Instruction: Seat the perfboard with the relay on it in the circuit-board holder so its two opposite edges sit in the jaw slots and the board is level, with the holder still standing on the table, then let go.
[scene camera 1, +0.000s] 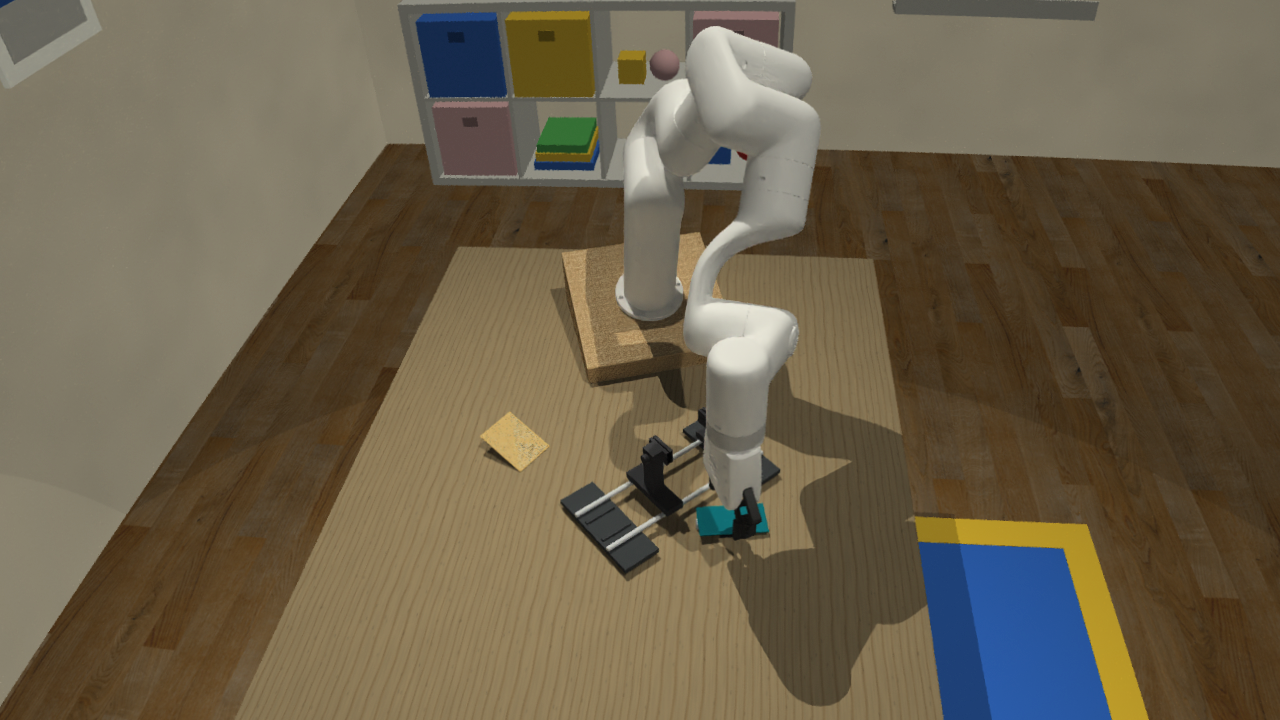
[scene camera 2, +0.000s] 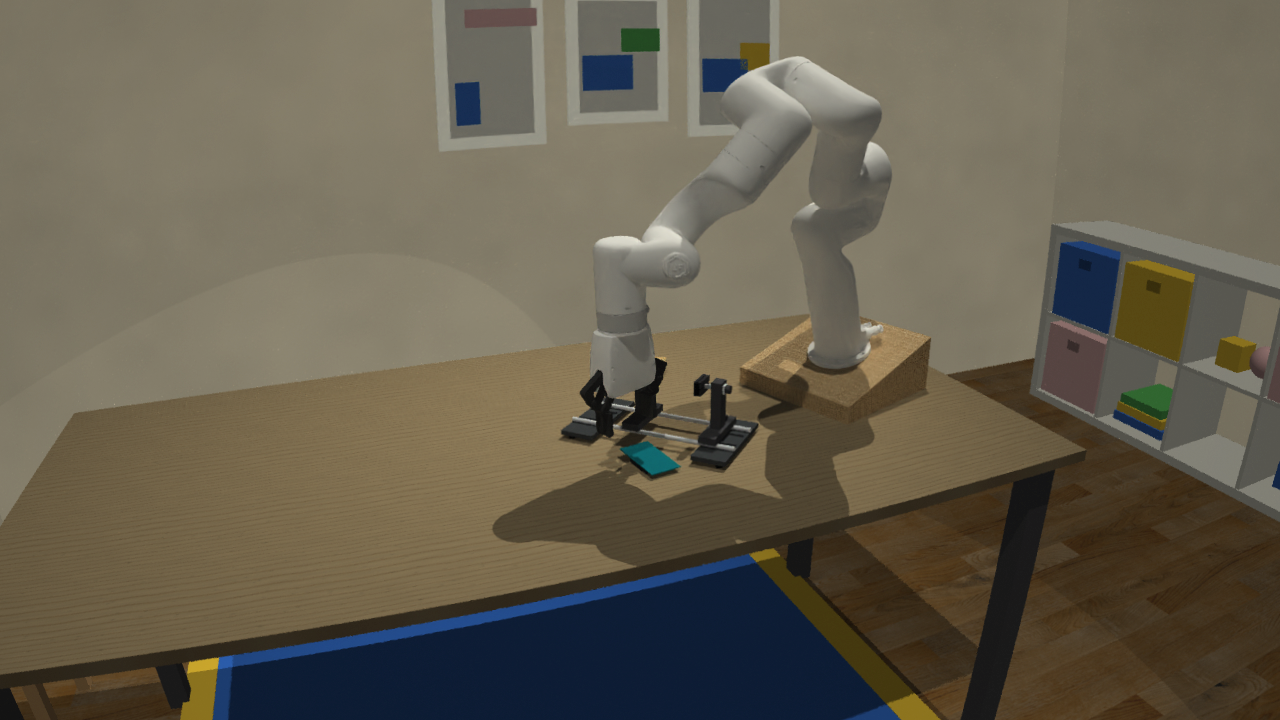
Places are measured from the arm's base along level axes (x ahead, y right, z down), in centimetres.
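Pixels of known places: gripper, between the fingertips: (scene camera 1: 731, 510) (scene camera 2: 627, 425); arm's base, origin of its link: (scene camera 1: 649, 294) (scene camera 2: 839, 351).
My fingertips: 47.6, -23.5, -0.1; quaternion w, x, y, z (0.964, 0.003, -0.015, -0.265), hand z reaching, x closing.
Ahead of a thing's pixels: the offset from my fingertips to its top centre, as dx, dy, dz. Level surfaces: height alone.
A tan speckled board {-11.7, +37.7, +4.1} (scene camera 1: 513, 440) lies slightly tilted on the table {dz +7.4} (scene camera 2: 268, 465), left of the holder in scene camera 1; no relay shows on its visible face. It is almost wholly hidden behind the gripper in scene camera 2. A teal board {-3.6, +0.5, +6.1} (scene camera 1: 713, 520) (scene camera 2: 651, 458) lies beside the holder; its details are too small to tell. The black circuit-board holder {-7.9, +10.5, -4.3} (scene camera 1: 660, 490) (scene camera 2: 716, 428) stands on the table on two feet joined by silver rods, with no board visible in its jaws. My gripper (scene camera 1: 729, 512) (scene camera 2: 624, 418) is open and empty, low near the holder and teal board; one finger is partly hidden.
The arm's base stands on a wooden block (scene camera 1: 617, 353) (scene camera 2: 881, 380) at the back of the table. The holder's upright posts and rods stand close to the fingers. A shelf unit (scene camera 1: 420, 134) (scene camera 2: 1056, 308) and a blue and yellow mat (scene camera 1: 1011, 617) (scene camera 2: 537, 653) are beyond the table.
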